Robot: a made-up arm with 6 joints. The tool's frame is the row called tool. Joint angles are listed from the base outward.
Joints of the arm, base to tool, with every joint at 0 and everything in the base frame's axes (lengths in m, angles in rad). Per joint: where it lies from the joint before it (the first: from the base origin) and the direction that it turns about. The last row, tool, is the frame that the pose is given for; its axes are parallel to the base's.
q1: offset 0 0 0.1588 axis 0 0 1
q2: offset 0 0 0 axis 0 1 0
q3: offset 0 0 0.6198 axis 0 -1 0
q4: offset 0 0 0 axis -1 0 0
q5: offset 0.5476 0 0 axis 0 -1 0
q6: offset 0 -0.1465 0 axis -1 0 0
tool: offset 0 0 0
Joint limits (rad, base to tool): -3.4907..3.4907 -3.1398..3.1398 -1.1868..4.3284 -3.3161..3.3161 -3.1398..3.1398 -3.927..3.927
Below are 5 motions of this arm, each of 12 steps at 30 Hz.
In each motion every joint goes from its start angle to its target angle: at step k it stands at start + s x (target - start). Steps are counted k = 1, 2, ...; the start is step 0. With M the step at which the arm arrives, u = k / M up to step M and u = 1 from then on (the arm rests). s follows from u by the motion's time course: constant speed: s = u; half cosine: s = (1 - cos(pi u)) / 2; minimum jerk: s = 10 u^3 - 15 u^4 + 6 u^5.
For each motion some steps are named. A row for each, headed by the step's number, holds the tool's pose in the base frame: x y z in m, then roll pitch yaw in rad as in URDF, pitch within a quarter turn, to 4 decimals.
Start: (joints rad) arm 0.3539 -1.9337 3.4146 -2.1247 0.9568 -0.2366
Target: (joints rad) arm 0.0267 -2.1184 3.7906 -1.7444 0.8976 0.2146
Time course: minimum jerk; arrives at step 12
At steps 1, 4, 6, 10, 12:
1: -0.3577 -0.0496 -0.5758 1.0520 0.8012 -1.2191
4: -0.2979 -0.0177 -0.5720 1.1227 0.7486 -1.1052
6: -0.2117 0.0123 -0.5557 1.1771 0.6324 -0.9957
10: -0.0819 0.0241 -0.5036 1.1617 0.3825 -0.9398
12: -0.0729 0.0234 -0.4984 1.1565 0.3614 -0.9404

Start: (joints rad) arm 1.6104 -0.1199 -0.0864 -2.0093 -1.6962 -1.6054
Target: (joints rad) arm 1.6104 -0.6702 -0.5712 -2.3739 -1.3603 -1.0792
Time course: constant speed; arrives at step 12
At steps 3, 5, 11, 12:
3: -0.0896 0.3922 0.6592 2.9628 -0.5260 -3.0250
5: -0.0950 0.3384 0.6530 2.8935 -0.5902 -3.0788
11: -0.1098 0.1885 0.6084 2.7419 -0.7760 3.0171
12: -0.1121 0.1657 0.5974 2.7265 -0.8050 2.9802

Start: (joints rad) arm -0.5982 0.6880 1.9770 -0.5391 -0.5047 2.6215
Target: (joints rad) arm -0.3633 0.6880 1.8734 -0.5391 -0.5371 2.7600
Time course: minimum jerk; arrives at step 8
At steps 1, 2, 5, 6, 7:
1: 0.4424 -0.4508 1.1423 -2.4141 -0.8096 -0.2260
2: 0.4554 -0.4441 1.1403 -2.4221 -0.7983 -0.2079
5: 0.5441 -0.3864 1.1244 -2.4813 -0.7184 -0.0771
6: 0.5672 -0.3674 1.1197 -2.4983 -0.6963 -0.0402
7: 0.5787 -0.3572 1.1172 -2.5070 -0.6851 -0.0213

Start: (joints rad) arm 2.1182 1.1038 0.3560 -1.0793 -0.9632 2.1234
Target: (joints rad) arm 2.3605 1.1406 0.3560 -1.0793 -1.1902 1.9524
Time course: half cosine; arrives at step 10
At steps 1, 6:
1: -0.3968 0.7739 -0.0300 -0.0338 0.7348 -2.7920
6: -0.5068 0.7011 -0.0501 0.2045 0.6589 -2.4639

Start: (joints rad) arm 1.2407 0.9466 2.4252 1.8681 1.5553 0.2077
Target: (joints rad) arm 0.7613 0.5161 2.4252 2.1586 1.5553 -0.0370
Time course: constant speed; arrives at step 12
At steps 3, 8, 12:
3: 0.0898 0.3077 1.1184 2.9807 -0.0211 2.3220
8: 0.0340 0.1589 1.1608 2.9245 -0.1067 2.0115
12: -0.0494 0.0651 1.1740 2.8929 -0.2000 1.7753

